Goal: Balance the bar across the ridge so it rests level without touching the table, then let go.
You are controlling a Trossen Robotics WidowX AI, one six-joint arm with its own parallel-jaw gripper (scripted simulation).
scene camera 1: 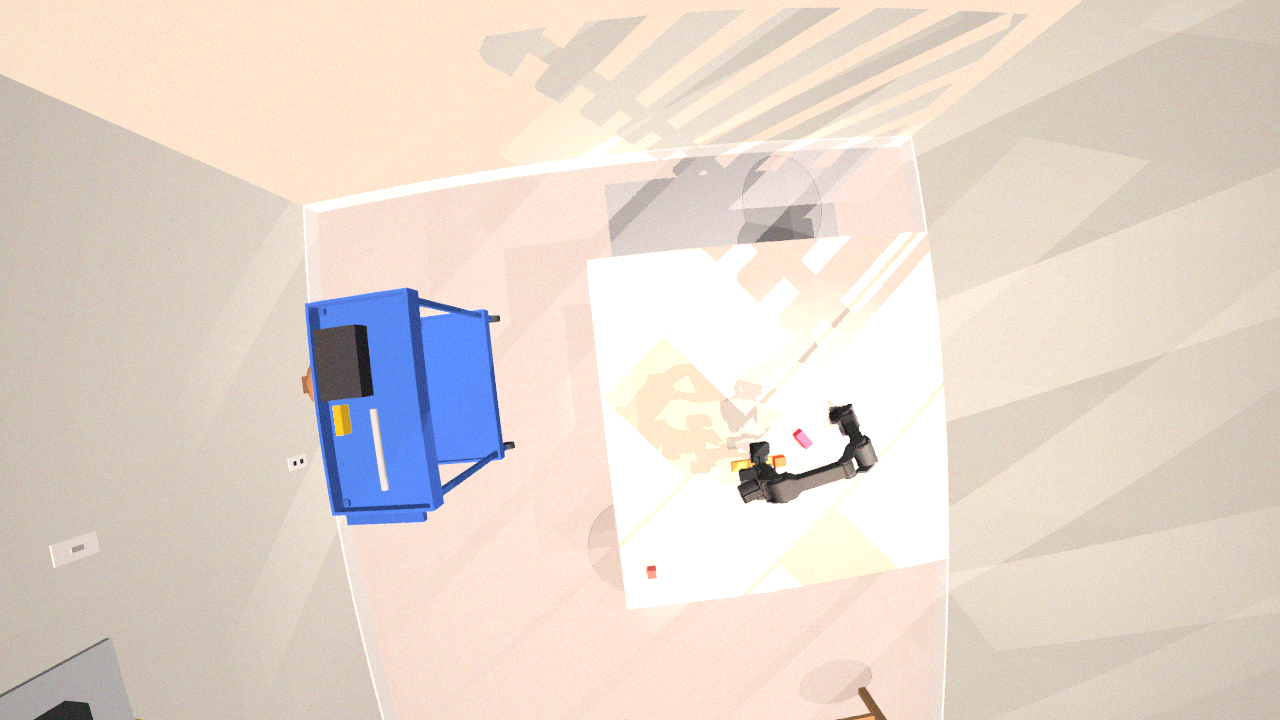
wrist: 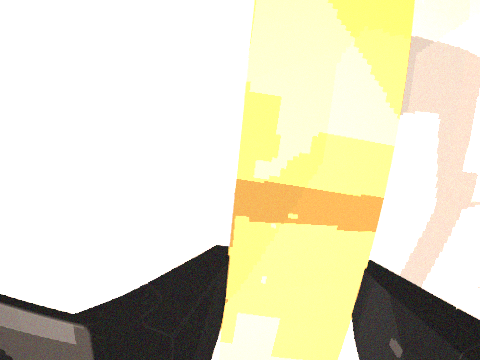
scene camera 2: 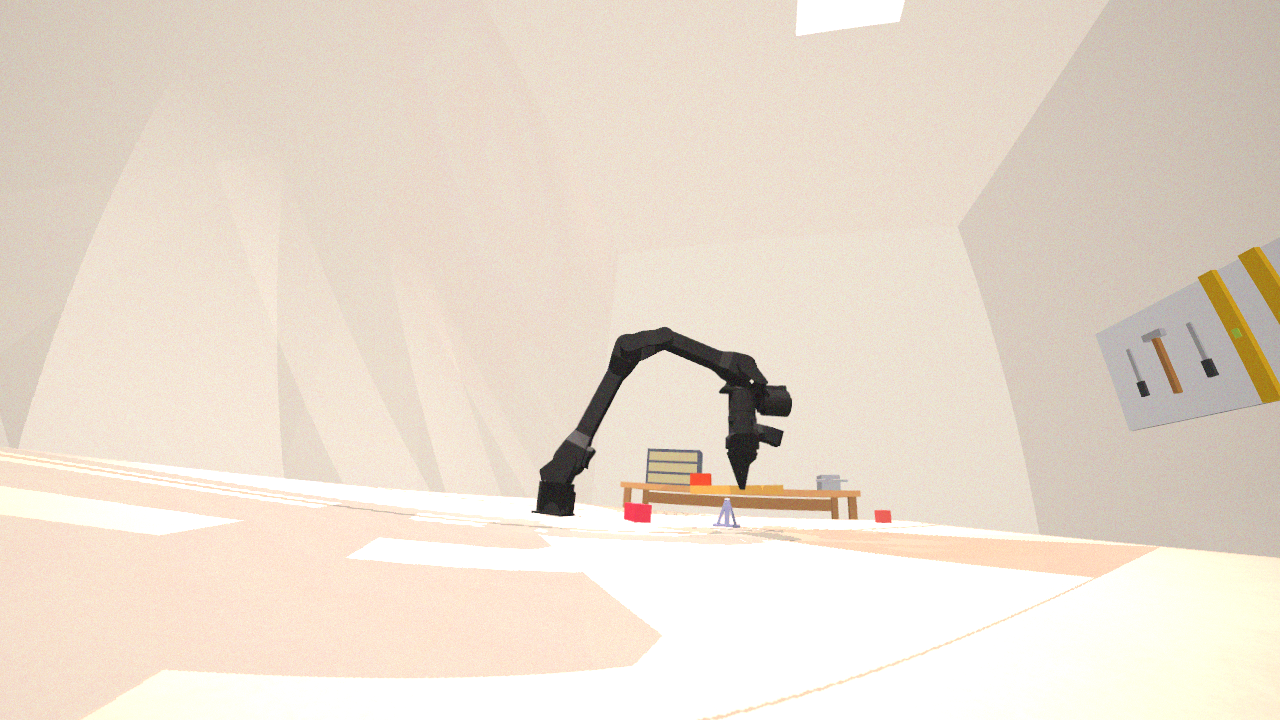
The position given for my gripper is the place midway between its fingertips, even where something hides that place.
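My gripper [scene camera 2: 742, 490] is visible in scene camera 1 too [scene camera 1: 754, 463], and so it is in the wrist view [wrist: 292, 269]. It's carrying a bar [scene camera 2: 699, 483], and you'd find that bar in the wrist view as well [wrist: 322, 103].
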